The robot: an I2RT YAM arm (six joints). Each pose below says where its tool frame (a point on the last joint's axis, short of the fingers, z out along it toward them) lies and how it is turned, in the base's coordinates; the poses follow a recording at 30 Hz.
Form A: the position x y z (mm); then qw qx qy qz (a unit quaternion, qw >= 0).
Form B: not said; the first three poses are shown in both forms.
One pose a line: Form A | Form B
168 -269 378 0.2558 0.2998 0.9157 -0.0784 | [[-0.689 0.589 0.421], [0.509 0.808 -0.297], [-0.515 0.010 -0.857]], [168 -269 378]
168 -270 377 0.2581 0.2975 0.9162 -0.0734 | [[-0.690 0.583 0.429], [0.507 0.812 -0.288], [-0.517 0.019 -0.856]], [168 -270 377]
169 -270 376 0.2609 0.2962 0.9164 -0.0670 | [[-0.688 0.578 0.438], [0.508 0.816 -0.277], [-0.518 0.032 -0.855]], [169 -270 376]
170 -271 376 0.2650 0.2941 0.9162 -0.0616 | [[-0.687 0.572 0.449], [0.506 0.819 -0.269], [-0.522 0.043 -0.852]], [170 -271 376]
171 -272 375 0.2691 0.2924 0.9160 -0.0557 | [[-0.684 0.566 0.460], [0.506 0.823 -0.259], [-0.526 0.055 -0.849]], [171 -272 375]
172 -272 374 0.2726 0.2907 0.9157 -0.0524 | [[-0.682 0.561 0.469], [0.504 0.826 -0.254], [-0.530 0.063 -0.846]], [172 -272 374]
